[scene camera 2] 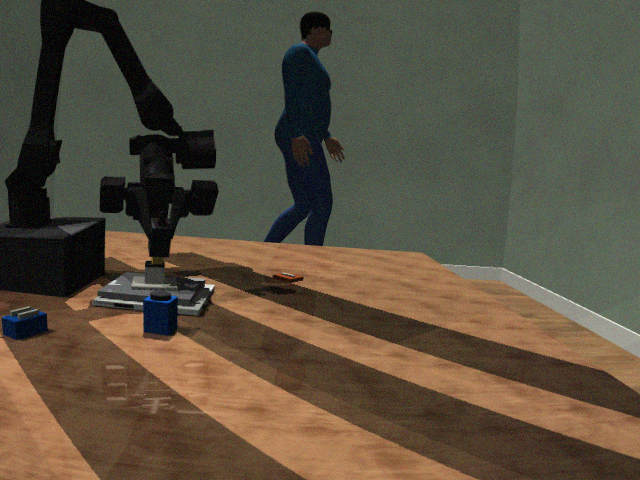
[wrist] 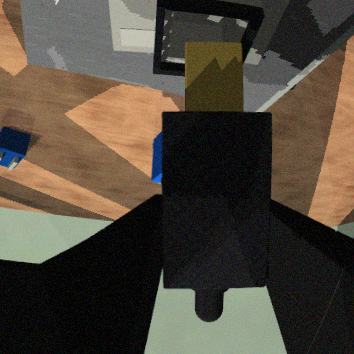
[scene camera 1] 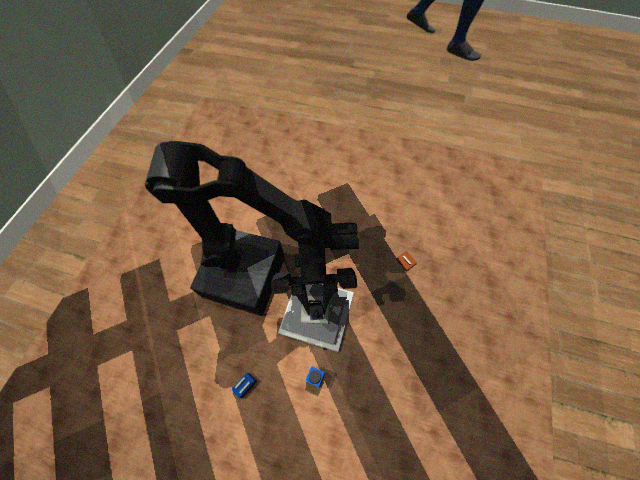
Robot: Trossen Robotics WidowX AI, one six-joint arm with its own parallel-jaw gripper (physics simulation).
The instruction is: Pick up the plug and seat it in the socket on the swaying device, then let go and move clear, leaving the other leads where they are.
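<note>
My gripper [scene camera 1: 316, 312] [scene camera 2: 159, 249] [wrist: 209, 207] points down over the device and is shut on the yellow plug [scene camera 2: 157, 260] [wrist: 214, 77]. The plug sticks out below the fingertips. The grey and white device [scene camera 1: 310, 333] [scene camera 2: 111, 291] [wrist: 75, 50] lies beside the robot's base. Its raised socket [scene camera 2: 154, 272] [wrist: 158, 50] has a black rim. In scene camera 2 the plug's lower end is at the socket's top. In the wrist view its whole tip shows, overlapping the rim's lower right part and the opening. Whether plug and rim touch is unclear.
A blue two-pronged lead [scene camera 1: 244, 385] [scene camera 2: 24, 324] [wrist: 15, 142] and a blue block with a round dark top [scene camera 1: 315, 377] [scene camera 2: 160, 315] stand in front of the device. An orange lead [scene camera 1: 406, 260] [scene camera 2: 287, 277] lies to its right. A person [scene camera 2: 307, 124] is in the background.
</note>
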